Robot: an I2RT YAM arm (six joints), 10 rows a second.
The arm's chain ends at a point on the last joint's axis. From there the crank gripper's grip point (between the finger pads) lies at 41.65 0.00 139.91 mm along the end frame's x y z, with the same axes.
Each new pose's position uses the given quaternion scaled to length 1; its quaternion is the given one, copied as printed.
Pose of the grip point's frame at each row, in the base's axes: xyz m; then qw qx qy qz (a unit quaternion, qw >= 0):
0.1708 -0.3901 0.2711 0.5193 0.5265 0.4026 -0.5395
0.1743 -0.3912 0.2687 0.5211 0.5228 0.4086 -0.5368
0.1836 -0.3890 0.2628 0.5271 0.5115 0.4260 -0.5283
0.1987 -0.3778 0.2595 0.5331 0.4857 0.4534 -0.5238
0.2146 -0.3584 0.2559 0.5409 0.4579 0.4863 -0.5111
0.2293 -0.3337 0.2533 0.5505 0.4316 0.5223 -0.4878
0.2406 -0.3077 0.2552 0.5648 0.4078 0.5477 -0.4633
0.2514 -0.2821 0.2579 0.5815 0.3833 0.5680 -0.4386
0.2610 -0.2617 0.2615 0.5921 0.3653 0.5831 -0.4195
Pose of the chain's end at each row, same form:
0.1879 -0.2471 0.2952 0.5193 0.5265 0.4026 -0.5395
0.1895 -0.2481 0.2931 0.5211 0.5228 0.4086 -0.5368
0.1931 -0.2455 0.2881 0.5271 0.5115 0.4260 -0.5283
0.2006 -0.2340 0.2844 0.5331 0.4857 0.4534 -0.5238
0.2063 -0.2151 0.2822 0.5409 0.4579 0.4863 -0.5111
0.2086 -0.1923 0.2833 0.5505 0.4316 0.5223 -0.4878
0.2081 -0.1690 0.2873 0.5648 0.4078 0.5477 -0.4633
0.2073 -0.1469 0.2909 0.5815 0.3833 0.5680 -0.4386
0.2086 -0.1298 0.2956 0.5921 0.3653 0.5831 -0.4195

